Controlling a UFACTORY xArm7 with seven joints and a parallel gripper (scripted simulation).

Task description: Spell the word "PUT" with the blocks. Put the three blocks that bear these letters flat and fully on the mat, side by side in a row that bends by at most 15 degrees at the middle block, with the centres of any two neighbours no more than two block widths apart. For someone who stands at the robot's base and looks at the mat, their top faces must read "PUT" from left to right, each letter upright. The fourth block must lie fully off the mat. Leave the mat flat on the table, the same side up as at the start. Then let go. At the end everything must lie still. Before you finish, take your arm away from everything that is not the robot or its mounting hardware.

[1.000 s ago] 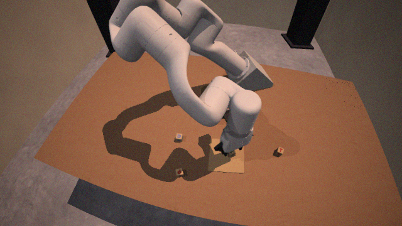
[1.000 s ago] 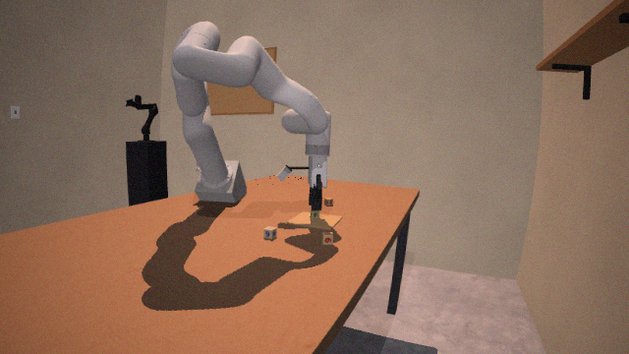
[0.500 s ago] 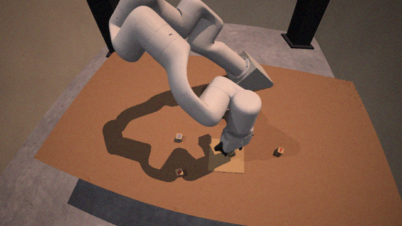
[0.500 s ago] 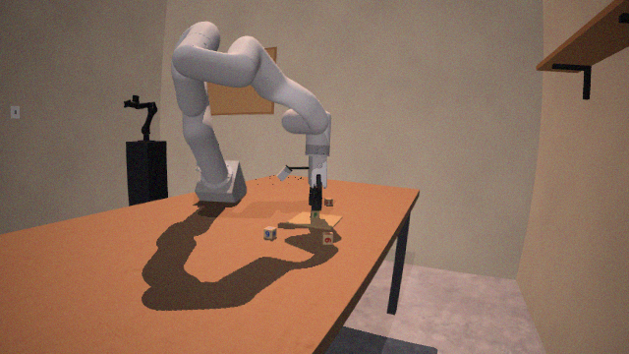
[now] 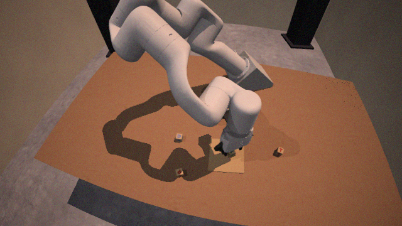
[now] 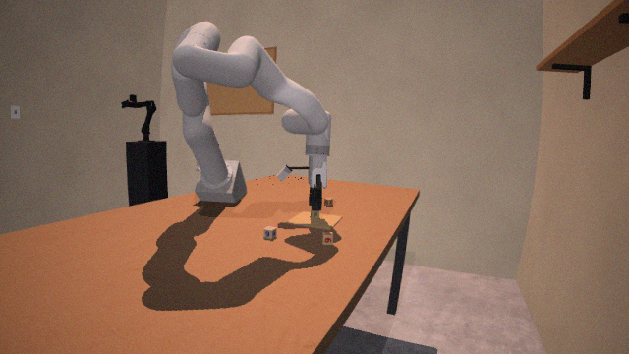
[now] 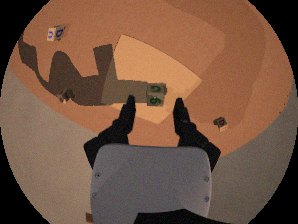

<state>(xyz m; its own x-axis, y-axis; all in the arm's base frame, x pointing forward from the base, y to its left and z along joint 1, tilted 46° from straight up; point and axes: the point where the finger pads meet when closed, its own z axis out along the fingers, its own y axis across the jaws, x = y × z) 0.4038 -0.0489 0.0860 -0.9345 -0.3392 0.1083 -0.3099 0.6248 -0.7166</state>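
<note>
Right now the tan mat is 50 mm below my hand, 20 mm to the right of it and 10 mm ahead of it. Round my hand: T block (210 mm to the left, 40 mm below, 20 mm ahead); P block (200 mm to the right, 70 mm ahead, 40 mm below).
</note>
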